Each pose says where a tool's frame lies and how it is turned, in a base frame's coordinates. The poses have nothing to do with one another.
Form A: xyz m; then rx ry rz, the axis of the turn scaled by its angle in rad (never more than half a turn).
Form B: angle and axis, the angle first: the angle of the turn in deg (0 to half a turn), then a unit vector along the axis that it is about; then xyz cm. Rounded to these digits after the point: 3 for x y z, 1 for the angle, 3 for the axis.
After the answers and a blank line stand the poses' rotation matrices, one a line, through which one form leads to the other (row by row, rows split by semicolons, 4 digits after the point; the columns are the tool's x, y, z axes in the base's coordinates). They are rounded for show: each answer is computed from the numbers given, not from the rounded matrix.
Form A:
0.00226, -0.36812, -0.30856, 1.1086, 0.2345, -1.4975
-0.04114, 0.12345, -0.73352, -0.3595, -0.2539, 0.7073
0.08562, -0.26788, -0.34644, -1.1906, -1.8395, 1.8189
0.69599, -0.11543, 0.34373, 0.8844, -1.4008, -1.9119
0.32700, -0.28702, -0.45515, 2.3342, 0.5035, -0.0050
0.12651, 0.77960, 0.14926, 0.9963, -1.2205, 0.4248
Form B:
107.6, 0.590, 0.125, -0.797, 0.226, -36.812, -30.856
47.7, -0.432, -0.305, 0.849, -4.114, 12.345, -73.352
163.2, -0.418, -0.646, 0.639, 8.562, -26.788, -34.644
144.9, 0.350, -0.554, -0.756, 69.599, -11.543, 34.373
136.8, 0.978, 0.211, -0.002, 32.700, -28.702, -45.515
93.5, 0.611, -0.748, 0.260, 12.651, 77.960, 14.926

0.1516 0.8561 -0.4940; -0.6641 -0.2820 -0.6924; -0.7321 0.4330 0.5258
0.7336 -0.5852 -0.3455; 0.6713 0.7030 0.2346; 0.1056 -0.4041 0.9086
-0.6150 0.3436 -0.7097; 0.7135 -0.1405 -0.6864; -0.3355 -0.9286 -0.1587
-0.5963 0.0820 -0.7985; -0.7861 -0.2610 0.5603; -0.1625 0.9618 0.2201
0.9231 0.3578 0.1408; 0.3550 -0.6523 -0.6697; -0.1478 0.6682 -0.7292
0.3346 -0.7444 -0.5779; -0.2247 0.5326 -0.8160; 0.9152 0.4028 0.0110

